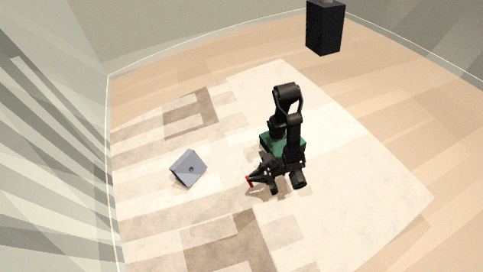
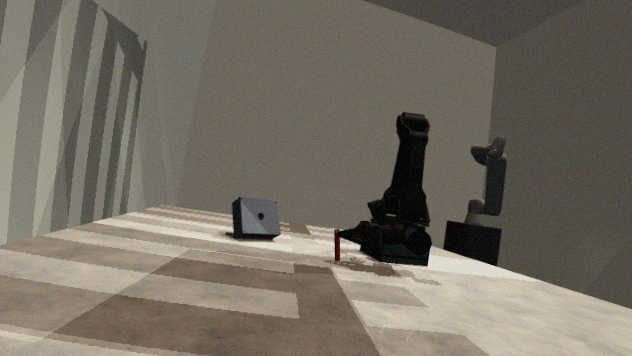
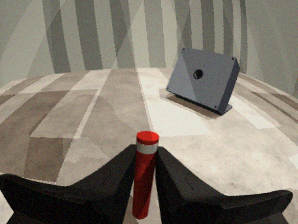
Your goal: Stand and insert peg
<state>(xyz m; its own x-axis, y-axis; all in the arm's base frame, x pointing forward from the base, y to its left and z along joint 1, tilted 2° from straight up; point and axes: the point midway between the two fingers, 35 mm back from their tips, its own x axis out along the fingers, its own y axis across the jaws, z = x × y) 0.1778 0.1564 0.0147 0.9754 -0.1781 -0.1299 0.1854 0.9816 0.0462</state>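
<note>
My gripper tip is now 1 cm above the red peg. Round my gripper tip: grey sloped panel (22 cm ahead, 16 cm to the right, 1 cm below).
</note>
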